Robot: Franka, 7 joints.
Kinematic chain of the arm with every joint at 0, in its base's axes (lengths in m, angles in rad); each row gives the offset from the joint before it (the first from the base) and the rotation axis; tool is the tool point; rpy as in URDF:
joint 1: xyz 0 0 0.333 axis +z
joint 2: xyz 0 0 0 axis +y
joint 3: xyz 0 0 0.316 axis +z
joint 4: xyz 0.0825 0 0 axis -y
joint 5: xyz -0.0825 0 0.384 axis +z
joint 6: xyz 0 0 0 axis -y
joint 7: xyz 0.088 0 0 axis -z
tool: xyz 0 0 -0.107 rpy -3.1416 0 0
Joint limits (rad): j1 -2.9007..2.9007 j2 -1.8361..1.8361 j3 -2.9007..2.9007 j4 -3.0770..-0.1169 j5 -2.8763..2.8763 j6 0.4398..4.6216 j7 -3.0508..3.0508
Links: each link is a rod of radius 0.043 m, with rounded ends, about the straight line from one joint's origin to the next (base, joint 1, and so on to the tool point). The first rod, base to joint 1, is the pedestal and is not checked.
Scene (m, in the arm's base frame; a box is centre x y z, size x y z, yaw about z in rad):
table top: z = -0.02
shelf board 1: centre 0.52 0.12 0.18 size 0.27 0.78 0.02 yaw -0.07
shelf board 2: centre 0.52 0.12 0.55 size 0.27 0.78 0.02 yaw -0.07
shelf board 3: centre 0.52 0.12 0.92 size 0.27 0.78 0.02 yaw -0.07
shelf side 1: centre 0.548 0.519 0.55 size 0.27 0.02 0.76 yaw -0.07
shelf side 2: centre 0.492 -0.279 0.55 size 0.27 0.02 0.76 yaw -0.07
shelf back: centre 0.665 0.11 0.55 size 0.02 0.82 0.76 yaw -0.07
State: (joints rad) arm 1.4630 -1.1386 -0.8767 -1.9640 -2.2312 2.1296 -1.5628
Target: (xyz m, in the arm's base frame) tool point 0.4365 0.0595 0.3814
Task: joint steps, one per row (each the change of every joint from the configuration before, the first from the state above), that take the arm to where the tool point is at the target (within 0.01 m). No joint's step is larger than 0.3 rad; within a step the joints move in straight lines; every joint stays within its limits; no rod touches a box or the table.
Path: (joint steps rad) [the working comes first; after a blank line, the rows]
Joints at the target: 1.4386 -1.0253 -1.2511 -2.6121 -2.1629 2.1272 -1.5628
Straight joint move there: touches shelf board 2.

1: 0.0397 -0.1311 0.1699 -0.2782 0.1347 0.0554 -0.1420
2: 0.0396 -0.1311 0.1698 -0.2783 0.1346 0.0555 -0.1419
3: 0.0397 -0.1311 0.1699 -0.2783 0.1347 0.0554 -0.1420
4: 0.0397 -0.1311 0.1699 -0.2782 0.1347 0.0555 -0.1419
5: -0.0458 0.1594 -0.2635 0.1162 -0.1176 -0.0561 0.1419
6: -0.0458 0.1594 -0.2635 0.1162 -0.1176 -0.0560 0.1420
7: -0.0457 0.1595 -0.2635 0.1163 -0.1176 -0.0561 0.1419
8: -0.0458 0.1594 -0.2634 0.1162 -0.1176 -0.0560 0.1420

